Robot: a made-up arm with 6 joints.
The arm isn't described. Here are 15 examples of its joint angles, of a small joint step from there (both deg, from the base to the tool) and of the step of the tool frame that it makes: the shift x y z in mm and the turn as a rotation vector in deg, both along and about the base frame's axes.
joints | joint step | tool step
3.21 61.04 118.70 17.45 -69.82 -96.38 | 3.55 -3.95 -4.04 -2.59 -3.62 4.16 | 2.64 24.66 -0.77 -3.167 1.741 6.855
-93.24 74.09 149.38 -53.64 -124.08 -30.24 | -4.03 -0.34 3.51 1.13 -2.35 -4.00 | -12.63 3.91 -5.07 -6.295 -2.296 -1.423
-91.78 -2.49 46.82 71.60 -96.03 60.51 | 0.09 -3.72 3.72 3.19 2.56 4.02 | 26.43 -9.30 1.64 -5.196 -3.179 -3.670
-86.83 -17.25 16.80 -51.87 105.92 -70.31 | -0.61 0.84 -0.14 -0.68 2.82 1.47 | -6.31 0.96 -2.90 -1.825 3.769 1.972
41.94 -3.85 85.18 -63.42 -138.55 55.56 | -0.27 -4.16 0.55 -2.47 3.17 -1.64 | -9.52 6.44 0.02 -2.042 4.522 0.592
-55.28 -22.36 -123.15 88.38 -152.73 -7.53 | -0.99 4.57 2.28 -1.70 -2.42 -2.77 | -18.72 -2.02 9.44 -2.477 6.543 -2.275
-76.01 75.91 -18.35 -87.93 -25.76 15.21 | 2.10 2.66 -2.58 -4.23 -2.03 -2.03 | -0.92 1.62 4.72 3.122 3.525 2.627
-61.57 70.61 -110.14 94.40 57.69 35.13 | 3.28 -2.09 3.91 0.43 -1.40 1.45 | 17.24 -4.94 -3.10 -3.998 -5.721 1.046
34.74 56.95 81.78 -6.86 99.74 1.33 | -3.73 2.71 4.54 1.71 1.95 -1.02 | 4.25 -27.17 -3.52 1.458 -1.359 -4.015
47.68 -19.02 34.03 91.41 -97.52 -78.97 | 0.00 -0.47 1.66 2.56 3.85 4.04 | -2.74 8.87 0.70 3.345 -1.969 -2.462
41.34 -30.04 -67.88 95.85 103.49 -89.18 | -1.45 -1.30 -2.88 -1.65 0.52 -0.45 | 4.91 -3.84 1.34 -1.645 -2.249 1.758
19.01 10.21 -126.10 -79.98 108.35 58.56 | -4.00 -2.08 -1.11 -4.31 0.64 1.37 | -1.30 -4.69 -18.12 0.223 4.184 3.862
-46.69 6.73 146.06 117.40 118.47 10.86 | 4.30 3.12 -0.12 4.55 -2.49 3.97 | 7.70 6.24 0.76 -8.166 -6.855 2.166
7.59 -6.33 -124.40 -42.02 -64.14 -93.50 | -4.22 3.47 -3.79 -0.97 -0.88 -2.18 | 6.02 -17.84 -13.99 -2.566 4.111 -2.492
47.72 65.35 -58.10 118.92 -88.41 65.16 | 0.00 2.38 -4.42 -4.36 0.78 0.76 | -15.89 -12.56 19.91 -8.430 3.165 -3.035
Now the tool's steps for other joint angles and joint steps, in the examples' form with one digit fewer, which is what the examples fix.
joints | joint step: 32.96 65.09 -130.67 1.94 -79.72 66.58 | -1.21 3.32 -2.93 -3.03 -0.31 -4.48
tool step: -2.2 -9.2 -3.9 -3.19 2.69 0.87
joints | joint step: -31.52 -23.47 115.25 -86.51 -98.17 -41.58 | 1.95 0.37 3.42 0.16 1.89 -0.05
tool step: 3.1 3.7 5.3 0.99 -0.25 -0.21
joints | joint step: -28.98 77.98 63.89 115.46 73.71 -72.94 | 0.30 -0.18 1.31 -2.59 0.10 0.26
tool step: 3.7 -0.1 0.3 -0.50 0.72 -1.16
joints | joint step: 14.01 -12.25 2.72 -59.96 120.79 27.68 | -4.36 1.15 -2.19 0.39 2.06 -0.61
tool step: -1.4 -26.3 -15.5 -3.34 2.98 -3.20
